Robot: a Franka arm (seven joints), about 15 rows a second.
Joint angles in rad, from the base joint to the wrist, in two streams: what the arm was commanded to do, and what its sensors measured. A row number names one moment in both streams.
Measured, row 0: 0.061, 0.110, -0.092, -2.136, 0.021, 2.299, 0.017
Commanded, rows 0 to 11: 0.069, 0.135, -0.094, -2.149, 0.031, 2.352, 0.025; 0.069, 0.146, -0.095, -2.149, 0.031, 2.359, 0.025; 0.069, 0.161, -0.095, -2.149, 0.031, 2.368, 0.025; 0.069, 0.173, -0.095, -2.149, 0.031, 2.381, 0.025; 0.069, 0.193, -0.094, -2.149, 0.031, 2.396, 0.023; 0.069, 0.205, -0.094, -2.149, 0.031, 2.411, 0.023; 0.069, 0.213, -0.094, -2.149, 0.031, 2.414, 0.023; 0.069, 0.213, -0.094, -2.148, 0.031, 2.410, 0.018; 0.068, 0.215, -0.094, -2.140, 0.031, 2.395, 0.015; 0.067, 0.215, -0.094, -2.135, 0.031, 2.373, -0.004; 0.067, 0.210, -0.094, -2.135, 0.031, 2.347, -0.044; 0.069, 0.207, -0.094, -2.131, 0.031, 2.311, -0.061
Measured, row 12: 0.061, 0.218, -0.091, -2.138, 0.021, 2.368, -0.015
